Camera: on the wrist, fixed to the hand. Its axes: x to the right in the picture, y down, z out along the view.
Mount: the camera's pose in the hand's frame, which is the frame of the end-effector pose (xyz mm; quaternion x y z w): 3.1 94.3 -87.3 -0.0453 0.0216 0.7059 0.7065
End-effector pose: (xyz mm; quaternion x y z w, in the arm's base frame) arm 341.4 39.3 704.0 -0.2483 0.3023 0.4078 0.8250
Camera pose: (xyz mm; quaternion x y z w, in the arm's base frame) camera 239.4 34.9 625.9 -0.0082 0.3882 0.8788 0.2772
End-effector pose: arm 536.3 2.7 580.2 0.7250 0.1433 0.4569 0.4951
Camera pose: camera 444.7 11.8 669.9 0.5811 -0.4205 0.6944 0.0570
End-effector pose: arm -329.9 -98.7 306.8 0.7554 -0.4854 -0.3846 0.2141
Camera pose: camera -313.9 -147.1 424.8 0.1897 -0.8541 -0.1263 0.4675
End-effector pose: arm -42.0 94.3 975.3 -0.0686 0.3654 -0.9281 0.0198
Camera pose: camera -58.7 84.0 848.3 0.2286 0.3491 -0.6267 0.6582
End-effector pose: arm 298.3 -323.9 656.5 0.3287 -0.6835 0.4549 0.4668
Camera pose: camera 244.4 -208.0 642.8 -0.2812 -0.7254 0.6270 0.0383
